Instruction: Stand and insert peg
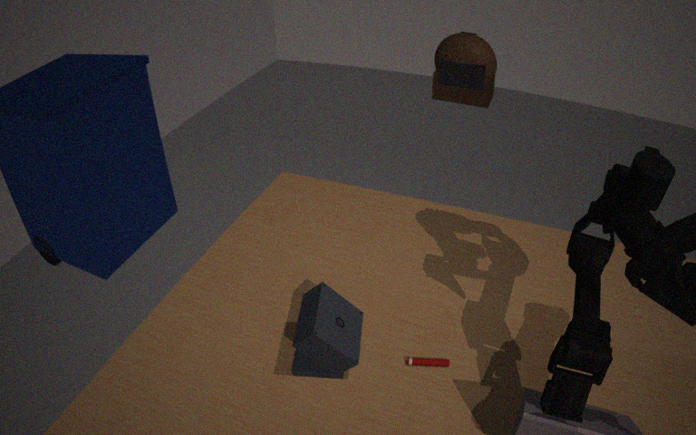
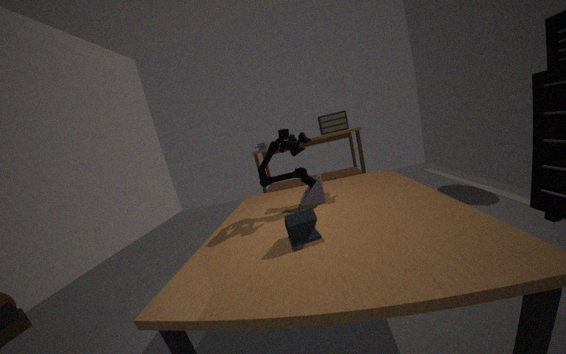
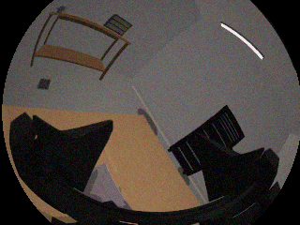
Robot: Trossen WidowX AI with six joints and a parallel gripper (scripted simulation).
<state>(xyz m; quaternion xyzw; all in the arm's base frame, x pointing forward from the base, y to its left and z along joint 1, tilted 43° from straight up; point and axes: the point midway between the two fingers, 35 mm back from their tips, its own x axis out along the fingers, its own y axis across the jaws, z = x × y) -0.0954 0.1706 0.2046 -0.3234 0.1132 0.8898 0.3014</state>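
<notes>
The red peg is 390 mm ahead of my gripper tip, 370 mm below it and 130 mm to the right of it. From my gripper tip the other things lie so: grey sloped panel (560 mm ahead, 300 mm below, 90 mm to the right).
</notes>
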